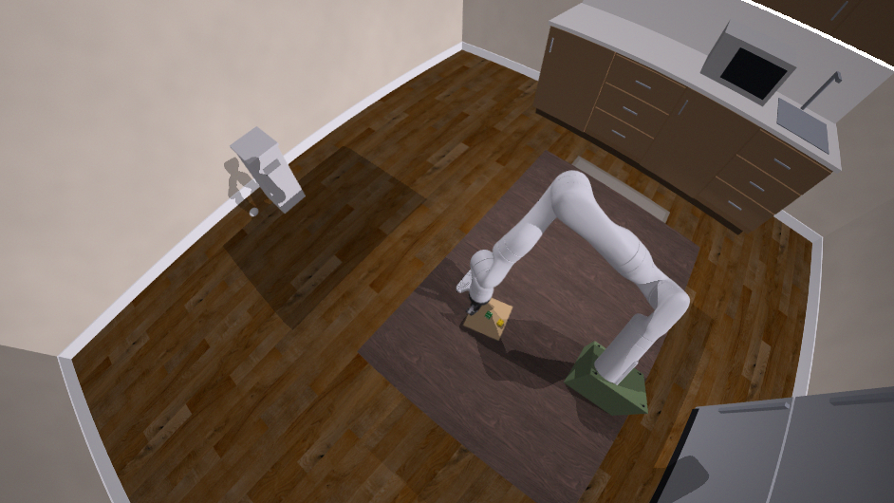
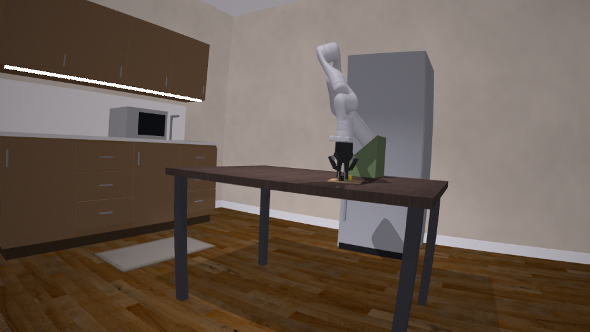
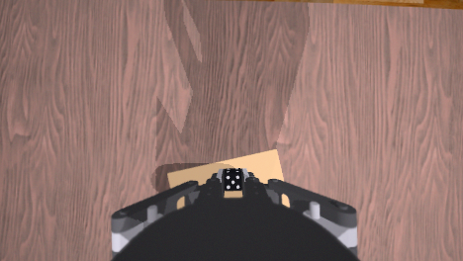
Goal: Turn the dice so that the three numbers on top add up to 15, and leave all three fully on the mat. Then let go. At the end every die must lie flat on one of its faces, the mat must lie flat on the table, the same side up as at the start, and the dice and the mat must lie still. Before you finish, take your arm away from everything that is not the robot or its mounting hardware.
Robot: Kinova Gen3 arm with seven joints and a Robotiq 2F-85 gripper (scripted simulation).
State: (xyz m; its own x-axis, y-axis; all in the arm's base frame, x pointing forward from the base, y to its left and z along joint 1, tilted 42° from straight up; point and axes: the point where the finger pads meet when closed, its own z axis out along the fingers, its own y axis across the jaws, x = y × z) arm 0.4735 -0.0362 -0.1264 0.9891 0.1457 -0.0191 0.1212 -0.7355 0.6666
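My hand is 1 cm above the black die. From my hand the other things lie so: yellow die: 10 cm behind, 1 cm to the right, 1 cm below; green die: 5 cm behind, 1 cm to the right, 1 cm below; tan mat: 5 cm behind, 1 cm to the right, 3 cm below.
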